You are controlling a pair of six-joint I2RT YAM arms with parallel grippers.
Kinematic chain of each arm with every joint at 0, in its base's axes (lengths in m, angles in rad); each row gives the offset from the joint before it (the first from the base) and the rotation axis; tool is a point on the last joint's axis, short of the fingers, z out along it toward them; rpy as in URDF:
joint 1: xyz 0 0 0.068 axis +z
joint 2: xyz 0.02 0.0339 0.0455 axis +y
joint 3: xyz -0.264 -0.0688 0 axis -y
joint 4: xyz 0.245 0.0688 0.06 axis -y
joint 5: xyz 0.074 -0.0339 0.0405 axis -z
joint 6: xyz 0.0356 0 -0.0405 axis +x
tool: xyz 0 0 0 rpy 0 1.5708 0
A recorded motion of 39 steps. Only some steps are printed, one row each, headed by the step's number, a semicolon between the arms.
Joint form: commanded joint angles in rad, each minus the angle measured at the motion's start. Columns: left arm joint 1, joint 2, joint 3, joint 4, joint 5, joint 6; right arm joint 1, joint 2, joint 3, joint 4, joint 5, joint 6.
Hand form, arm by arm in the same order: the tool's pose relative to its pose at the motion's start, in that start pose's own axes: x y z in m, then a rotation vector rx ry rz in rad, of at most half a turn. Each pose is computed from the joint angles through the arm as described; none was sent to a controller.
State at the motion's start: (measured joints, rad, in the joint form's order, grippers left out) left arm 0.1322 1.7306 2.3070 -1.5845 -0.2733 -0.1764; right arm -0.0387 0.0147 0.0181 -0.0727 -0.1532 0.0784
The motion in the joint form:
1: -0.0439 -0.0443 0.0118 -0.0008 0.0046 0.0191; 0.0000 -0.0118 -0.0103 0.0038 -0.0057 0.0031
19: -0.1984 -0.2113 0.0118 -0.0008 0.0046 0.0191; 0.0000 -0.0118 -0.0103 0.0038 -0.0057 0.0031
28: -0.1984 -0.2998 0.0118 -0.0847 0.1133 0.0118; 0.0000 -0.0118 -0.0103 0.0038 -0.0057 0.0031
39: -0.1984 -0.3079 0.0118 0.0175 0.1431 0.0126; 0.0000 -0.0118 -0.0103 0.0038 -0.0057 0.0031
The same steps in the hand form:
1: 0.0077 -0.0048 -0.0237 0.0391 -0.0573 0.0394; 0.0022 0.0000 0.0001 -0.0061 -0.0048 0.0023
19: 0.0457 -0.0085 -0.0965 0.1692 -0.2302 0.1093; 0.0022 0.0000 0.0001 -0.0061 -0.0048 0.0023
28: 0.0743 0.0090 -0.1233 0.2768 -0.2108 0.1147; 0.0022 0.0000 0.0001 -0.0061 -0.0048 0.0023
39: 0.0662 0.0074 -0.1296 0.3316 -0.3082 0.0906; 0.0022 0.0000 0.0001 -0.0061 -0.0048 0.0023

